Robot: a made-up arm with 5 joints.
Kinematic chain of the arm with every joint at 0, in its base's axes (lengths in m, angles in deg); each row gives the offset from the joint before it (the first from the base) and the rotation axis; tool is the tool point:
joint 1: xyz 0 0 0.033 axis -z
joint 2: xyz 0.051 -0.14 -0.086 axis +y
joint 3: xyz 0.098 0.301 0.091 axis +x
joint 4: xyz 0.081 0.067 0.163 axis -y
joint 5: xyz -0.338 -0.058 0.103 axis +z
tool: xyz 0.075 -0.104 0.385
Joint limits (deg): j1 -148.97..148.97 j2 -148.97..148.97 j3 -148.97..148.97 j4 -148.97..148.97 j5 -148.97..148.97
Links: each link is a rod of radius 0.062 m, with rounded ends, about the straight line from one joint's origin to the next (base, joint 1, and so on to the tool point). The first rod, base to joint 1, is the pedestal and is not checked.
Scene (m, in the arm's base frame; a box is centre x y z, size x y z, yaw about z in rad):
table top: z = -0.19
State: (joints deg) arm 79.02 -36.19 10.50 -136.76 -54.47
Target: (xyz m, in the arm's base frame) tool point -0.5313 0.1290 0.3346
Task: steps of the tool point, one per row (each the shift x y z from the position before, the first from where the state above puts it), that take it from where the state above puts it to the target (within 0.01 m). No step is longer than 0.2 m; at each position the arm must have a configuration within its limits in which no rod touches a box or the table.
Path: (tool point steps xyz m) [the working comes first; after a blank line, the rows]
Joints at the target: 88.54 -48.58 56.75 -31.65 -27.73
Straight joint move there: clear.

1: -0.0702 0.0740 0.1083
2: -0.0922 0.0927 0.0751
3: -0.1064 0.1044 0.0353
4: -0.1111 0.1080 -0.0076
5: -0.1060 0.1046 -0.0500
6: -0.0914 0.0946 -0.0884
7: -0.0682 0.0792 -0.1197
8: -0.0390 0.0606 -0.1417

